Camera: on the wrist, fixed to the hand. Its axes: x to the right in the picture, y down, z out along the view.
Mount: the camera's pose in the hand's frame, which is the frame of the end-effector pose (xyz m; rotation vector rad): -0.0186 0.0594 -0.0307 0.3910 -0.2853 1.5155
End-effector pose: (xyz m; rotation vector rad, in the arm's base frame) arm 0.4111 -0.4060 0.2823 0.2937 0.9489 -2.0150
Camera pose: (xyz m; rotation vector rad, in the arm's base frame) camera 0.4649 -0.3925 0.2405 0.6540 -0.0229 -0.7365
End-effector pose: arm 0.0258 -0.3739 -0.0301 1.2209 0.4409 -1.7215
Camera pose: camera 0.0933 -0.3715 -0.0143 1.0174 -0.8700 -0.5825
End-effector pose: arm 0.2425 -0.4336 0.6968 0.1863 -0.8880 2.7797
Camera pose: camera 0.2444 -0.4659 0.6354 0.0483 0.2358 -1.7964
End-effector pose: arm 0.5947 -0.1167 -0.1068 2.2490 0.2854 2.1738
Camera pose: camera 0.5715 -0.1814 -0.1164 -1.5205 0.7048 -0.8796
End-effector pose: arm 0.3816 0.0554 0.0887 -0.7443 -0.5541 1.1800
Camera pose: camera 0.3620 0.0424 0.0234 -0.5980 0.1539 2.7222
